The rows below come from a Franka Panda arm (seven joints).
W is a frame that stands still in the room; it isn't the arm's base.
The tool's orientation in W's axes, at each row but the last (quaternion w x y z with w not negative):
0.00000 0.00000 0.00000 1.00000
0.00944 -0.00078 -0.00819 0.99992
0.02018 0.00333 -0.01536 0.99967
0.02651 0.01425 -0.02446 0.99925
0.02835 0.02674 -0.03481 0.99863
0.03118 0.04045 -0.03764 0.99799
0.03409 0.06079 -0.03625 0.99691
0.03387 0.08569 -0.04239 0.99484
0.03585 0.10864 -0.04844 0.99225
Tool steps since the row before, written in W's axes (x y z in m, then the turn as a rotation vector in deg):
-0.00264 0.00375 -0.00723 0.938 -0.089 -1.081
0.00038 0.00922 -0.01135 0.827 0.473 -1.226
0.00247 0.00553 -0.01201 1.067 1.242 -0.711
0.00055 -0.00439 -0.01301 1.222 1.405 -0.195
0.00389 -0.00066 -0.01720 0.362 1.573 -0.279
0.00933 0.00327 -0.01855 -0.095 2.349 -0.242
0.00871 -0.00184 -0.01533 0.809 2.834 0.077
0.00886 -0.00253 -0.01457 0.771 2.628 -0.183
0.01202 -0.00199 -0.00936 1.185 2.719 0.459
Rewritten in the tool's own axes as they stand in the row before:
0.00264 -0.00375 -0.00723 -0.938 0.089 -1.081
-0.00019 -0.00904 -0.01150 -0.816 -0.468 -1.235
-0.00233 -0.00526 -0.01216 -1.021 -1.262 -0.743
-0.00117 0.00498 -0.01276 -1.152 -1.458 -0.231
-0.00487 0.00160 -0.01689 -0.290 -1.569 -0.371
-0.01063 -0.00252 -0.01796 0.213 -2.314 -0.430
-0.01064 0.00224 -0.01400 -0.611 -2.884 -0.044
-0.01139 0.00300 -0.01259 -0.632 -2.656 -0.287
-0.01388 0.00182 -0.00634 -0.889 -2.837 0.415

